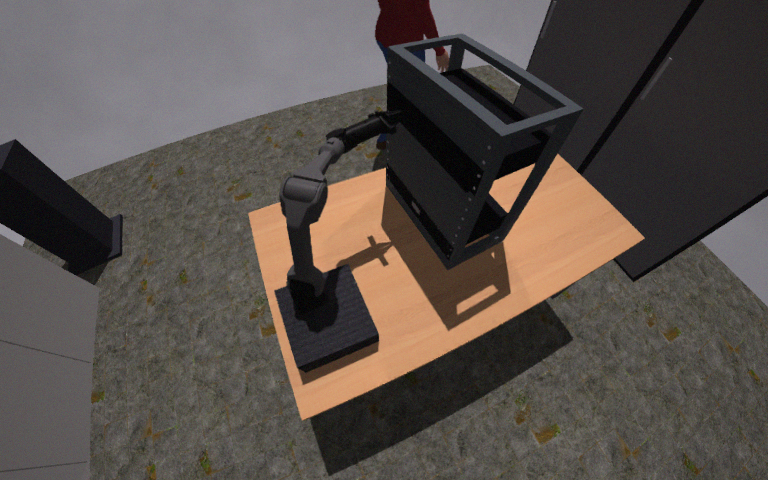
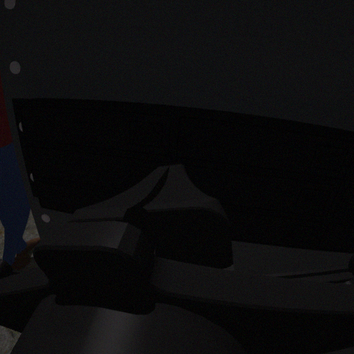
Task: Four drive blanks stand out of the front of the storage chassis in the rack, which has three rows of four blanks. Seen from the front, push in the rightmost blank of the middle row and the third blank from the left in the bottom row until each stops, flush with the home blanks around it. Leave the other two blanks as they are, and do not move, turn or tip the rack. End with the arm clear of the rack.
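The grey rack [image 1: 543, 120] [image 2: 200, 50] stands upright on the table. The chassis front [image 1: 441, 146] [image 2: 290, 175] is a very dark band across it, below a plain grey panel. Single blanks and their rows are too dark to tell apart, so which stand out cannot be seen. My gripper [image 1: 399, 114] [image 2: 175, 175] is shut, its fingertips together with no object seen between them. It points at the chassis front near its left end, seen from the front. Whether the tips touch a blank cannot be told.
The arm's dark base block [image 1: 339, 333] sits on the wooden table [image 1: 419, 333] in front of the rack. A person in red [image 1: 404, 22] stands behind the rack's left side. Tall dark cabinets [image 1: 673, 135] stand behind it at the right.
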